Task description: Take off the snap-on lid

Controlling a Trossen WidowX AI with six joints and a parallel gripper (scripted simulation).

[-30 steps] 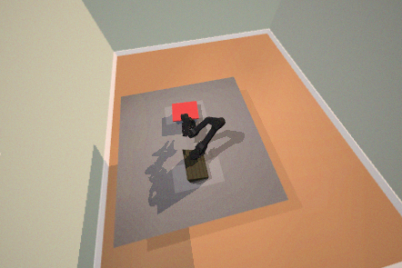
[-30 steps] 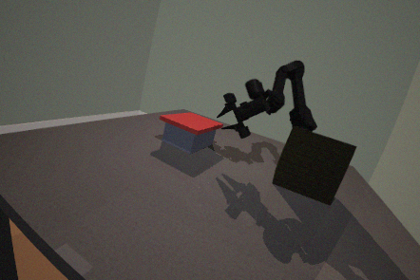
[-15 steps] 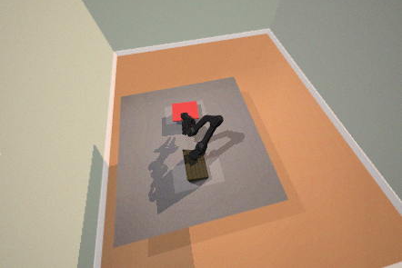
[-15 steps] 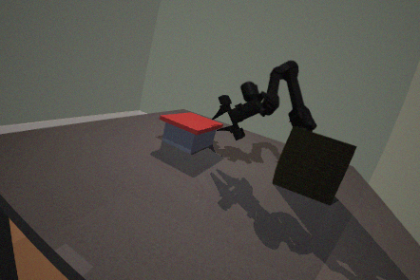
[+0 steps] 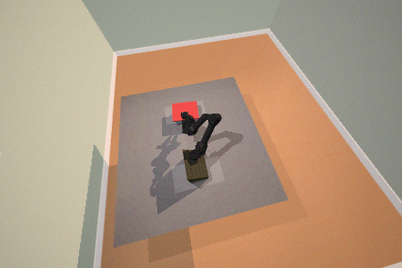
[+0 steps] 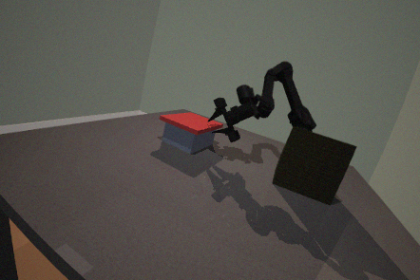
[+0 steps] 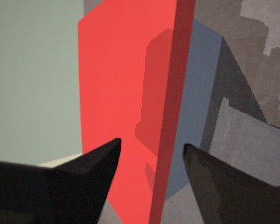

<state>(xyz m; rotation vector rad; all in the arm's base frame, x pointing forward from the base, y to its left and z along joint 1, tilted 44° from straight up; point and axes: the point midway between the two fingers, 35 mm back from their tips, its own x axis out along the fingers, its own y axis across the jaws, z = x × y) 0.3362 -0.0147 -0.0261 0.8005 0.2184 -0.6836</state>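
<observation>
Right now the red lid is 90 mm ahead of my gripper tip and 10 mm to the right of it. Also, from my gripper tip: blue storage box (90 mm ahead, 50 mm below, 10 mm to the right).
</observation>
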